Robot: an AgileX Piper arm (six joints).
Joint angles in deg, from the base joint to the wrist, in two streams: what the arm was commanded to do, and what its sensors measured. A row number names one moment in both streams.
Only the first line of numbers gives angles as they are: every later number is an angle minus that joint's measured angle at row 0.
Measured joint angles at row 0:
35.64 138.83 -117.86 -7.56 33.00 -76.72
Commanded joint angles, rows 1 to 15:
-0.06 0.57 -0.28 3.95 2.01 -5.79
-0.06 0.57 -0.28 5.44 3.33 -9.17
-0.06 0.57 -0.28 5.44 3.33 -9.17
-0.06 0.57 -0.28 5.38 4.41 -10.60
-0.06 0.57 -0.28 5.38 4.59 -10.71
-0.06 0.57 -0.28 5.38 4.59 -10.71
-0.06 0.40 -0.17 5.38 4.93 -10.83
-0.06 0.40 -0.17 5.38 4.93 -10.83
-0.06 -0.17 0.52 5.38 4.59 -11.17
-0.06 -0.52 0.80 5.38 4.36 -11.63
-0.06 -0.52 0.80 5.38 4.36 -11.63
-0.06 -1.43 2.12 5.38 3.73 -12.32
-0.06 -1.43 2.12 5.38 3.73 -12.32
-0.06 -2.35 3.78 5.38 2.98 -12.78
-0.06 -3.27 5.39 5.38 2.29 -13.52
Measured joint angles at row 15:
-0.23 -2.18 2.92 5.15 1.66 -11.23
